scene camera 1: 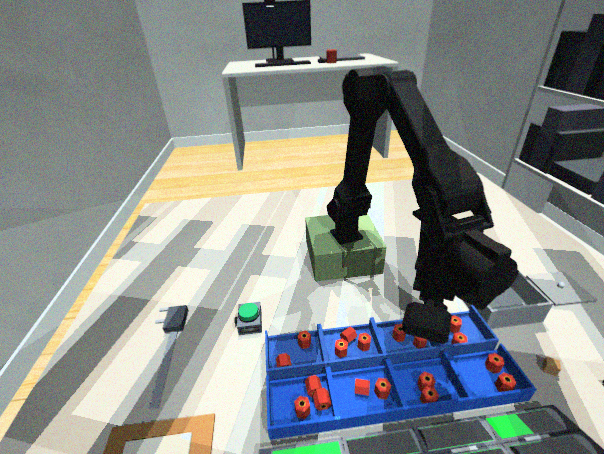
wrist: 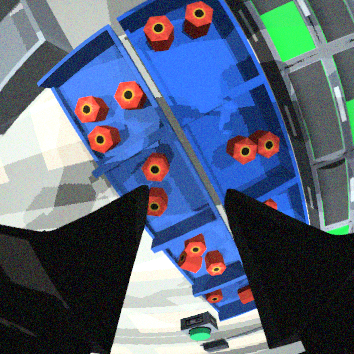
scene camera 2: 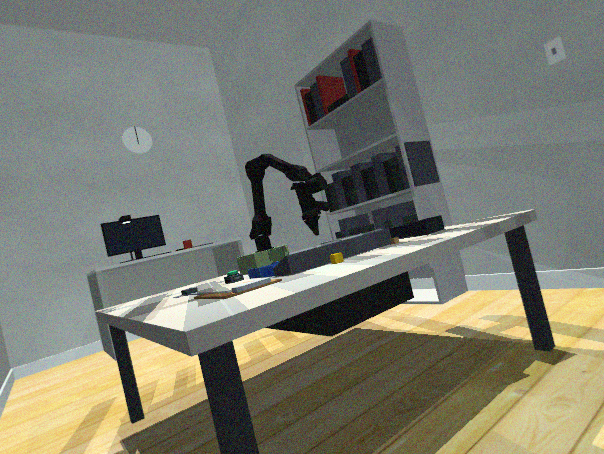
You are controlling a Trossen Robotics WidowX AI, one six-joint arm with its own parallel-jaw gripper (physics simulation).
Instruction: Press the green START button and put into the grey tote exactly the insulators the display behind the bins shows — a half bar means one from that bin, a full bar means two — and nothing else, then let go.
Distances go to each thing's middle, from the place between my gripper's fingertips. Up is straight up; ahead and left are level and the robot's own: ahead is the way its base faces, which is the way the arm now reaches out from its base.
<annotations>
Now: the grey tote [scene camera 1: 522, 303] 70 mm behind my hand, 240 mm to the left of it and 70 mm below it. The rest, counted from my hand: wooden board [scene camera 1: 202, 427] (80 mm ahead, 480 mm to the right, 90 mm below).
</annotations>
